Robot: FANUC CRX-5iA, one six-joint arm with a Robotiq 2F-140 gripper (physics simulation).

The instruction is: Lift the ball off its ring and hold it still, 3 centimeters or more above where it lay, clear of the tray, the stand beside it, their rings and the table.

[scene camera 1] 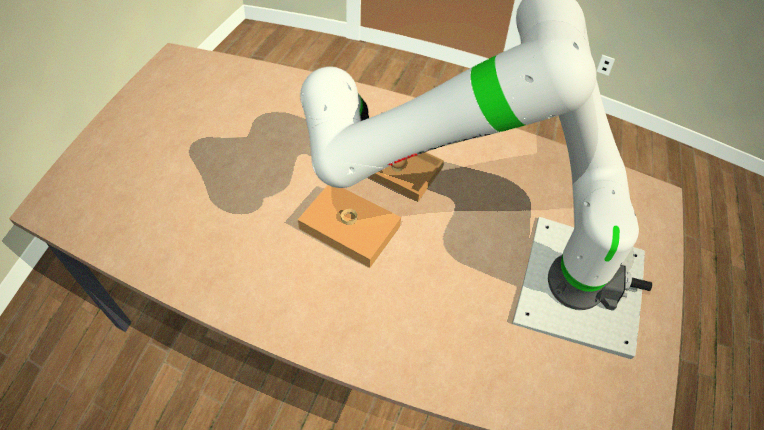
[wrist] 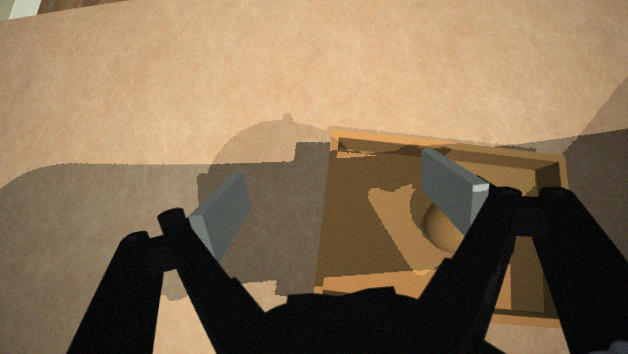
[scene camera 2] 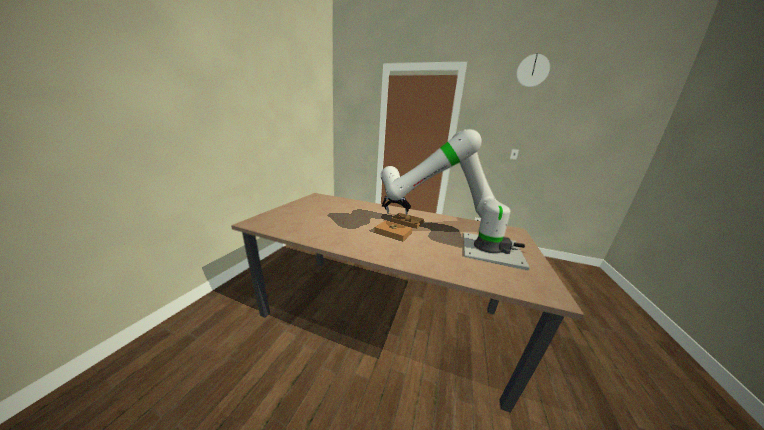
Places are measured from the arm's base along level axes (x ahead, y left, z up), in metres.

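Pixels of known places: gripper, fingertip midpoint: (wrist: 332, 180) (scene camera 2: 397, 213); arm's base, link origin: (scene camera 1: 577, 281) (scene camera 2: 487, 246).
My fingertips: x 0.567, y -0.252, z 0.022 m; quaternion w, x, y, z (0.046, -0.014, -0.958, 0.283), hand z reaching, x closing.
Note:
Ahead of a thing's pixels: the offset from my fingertips to its middle. "pt": to the spot under its first point. Level surfaces: height alone.
The ball @[0.082 m back, 0.044 m left, 0.006 m down] (wrist: 440, 231) (scene camera 1: 398, 163) is tan and sits inside the shallow orange-brown tray @[0.082 m back, 0.045 m left, 0.022 m down] (wrist: 564, 175) (scene camera 1: 396, 188) (scene camera 2: 420, 222). The right finger partly covers it in the wrist view, and the arm hides part of the tray in scene camera 1. The ball's ring cannot be made out clearly. My gripper (wrist: 332, 180) (scene camera 2: 397, 212) is wide open and empty, pointing down above the tray's left part in the wrist view. The ball is off to the right of the middle between the fingers, by the right finger. The arm hides the fingers in scene camera 1.
The stand (scene camera 1: 368, 235) (scene camera 2: 392, 232), a flat orange block, lies beside the tray, nearer scene camera 1, with a small pale ring @[pt 0.010 m back, 0.261 m left, 0.013 m up] (scene camera 1: 341, 216) on top. The robot's pale base plate (scene camera 1: 556, 328) (scene camera 2: 499, 260) is at the right end of the table @[0.036 m down] (scene camera 1: 213, 277) (scene camera 2: 299, 224).

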